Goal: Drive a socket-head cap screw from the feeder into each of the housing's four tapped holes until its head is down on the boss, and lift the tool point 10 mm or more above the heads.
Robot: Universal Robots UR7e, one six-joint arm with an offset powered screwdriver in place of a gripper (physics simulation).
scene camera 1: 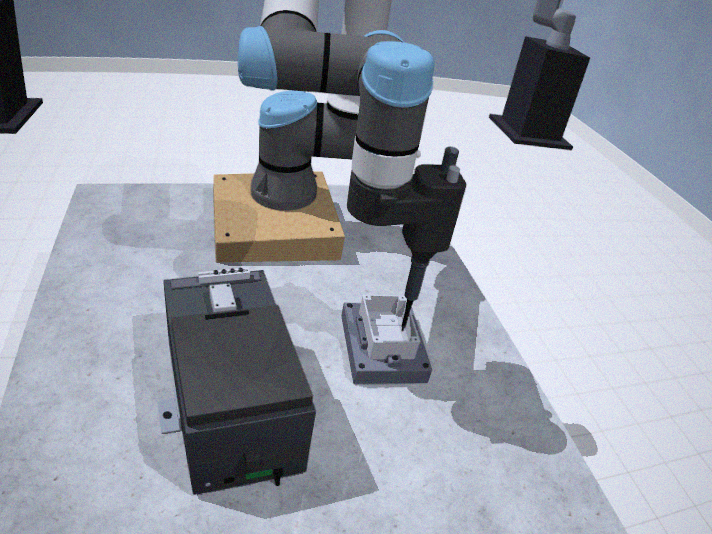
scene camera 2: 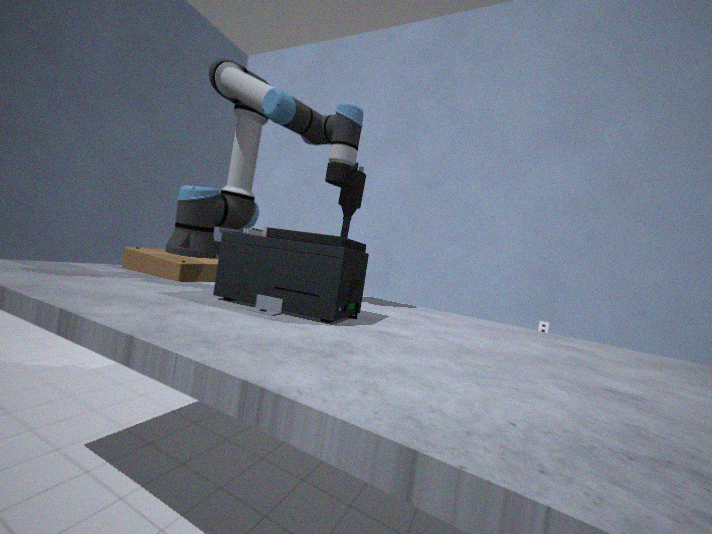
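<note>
The screwdriver (scene camera 1: pixel 403 328) points down at the housing, slightly tilted in scene camera 1. Its thin tip shows in front of the housing's right wall; its exact height above the bosses is unclear. Whether a screw sits on the tip is too small to tell. In scene camera 2 the screwdriver's shank (scene camera 2: pixel 346 223) goes down behind the feeder, which hides the tip. The white open-topped housing (scene camera 1: pixel 393 349) has small dark spots at its corner bosses; I cannot tell holes from screw heads. The black feeder (scene camera 1: pixel 241 359) (scene camera 2: pixel 276 264) carries several dark screws (scene camera 1: pixel 232 270) in a light rail at its back end.
The housing sits in a dark grey fixture (scene camera 1: pixel 391 375) with clamps and bolts. A small light bracket (scene camera 1: pixel 167 424) (scene camera 2: pixel 268 304) is at the feeder's left side. The arm stands on a wooden base block (scene camera 1: pixel 276 249) (scene camera 2: pixel 152 263). Dark pedestals stand on the floor beyond the table.
</note>
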